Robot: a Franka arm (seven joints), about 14 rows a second.
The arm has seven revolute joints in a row. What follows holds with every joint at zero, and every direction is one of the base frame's. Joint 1 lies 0.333 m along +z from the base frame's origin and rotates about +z. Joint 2 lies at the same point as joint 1 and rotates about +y. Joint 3 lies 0.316 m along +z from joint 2 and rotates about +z. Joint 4 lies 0.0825 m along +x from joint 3 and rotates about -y. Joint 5 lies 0.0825 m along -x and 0.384 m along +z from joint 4 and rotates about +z. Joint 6 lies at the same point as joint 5 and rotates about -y. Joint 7 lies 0.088 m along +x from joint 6 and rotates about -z. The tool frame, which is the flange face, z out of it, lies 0.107 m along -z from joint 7; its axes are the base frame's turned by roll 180, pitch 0 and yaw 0 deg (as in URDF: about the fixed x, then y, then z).
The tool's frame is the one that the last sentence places.
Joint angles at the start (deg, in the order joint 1, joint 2, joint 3, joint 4, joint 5, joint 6, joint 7):
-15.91, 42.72, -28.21, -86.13, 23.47, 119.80, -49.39
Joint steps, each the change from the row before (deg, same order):
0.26, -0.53, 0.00, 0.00, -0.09, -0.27, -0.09
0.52, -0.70, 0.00, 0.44, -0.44, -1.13, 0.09
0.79, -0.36, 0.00, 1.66, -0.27, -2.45, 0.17
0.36, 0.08, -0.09, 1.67, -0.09, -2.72, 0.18
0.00, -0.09, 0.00, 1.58, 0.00, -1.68, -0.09
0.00, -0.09, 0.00, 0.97, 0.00, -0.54, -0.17
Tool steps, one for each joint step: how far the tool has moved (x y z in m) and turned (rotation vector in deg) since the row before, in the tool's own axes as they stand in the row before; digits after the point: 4 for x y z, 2 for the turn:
0.0020, -0.0031, -0.0056, 0.01, 0.26, -0.42
0.0049, -0.0066, -0.0094, 0.16, -0.05, -0.83
0.0107, -0.0109, -0.0126, 0.62, -0.26, -1.33
0.0063, -0.0065, -0.0078, 0.97, -0.75, -0.72
0.0048, -0.0027, -0.0106, 0.29, 0.12, -0.66
0.0035, -0.0011, -0.0077, -0.21, 0.42, -0.52

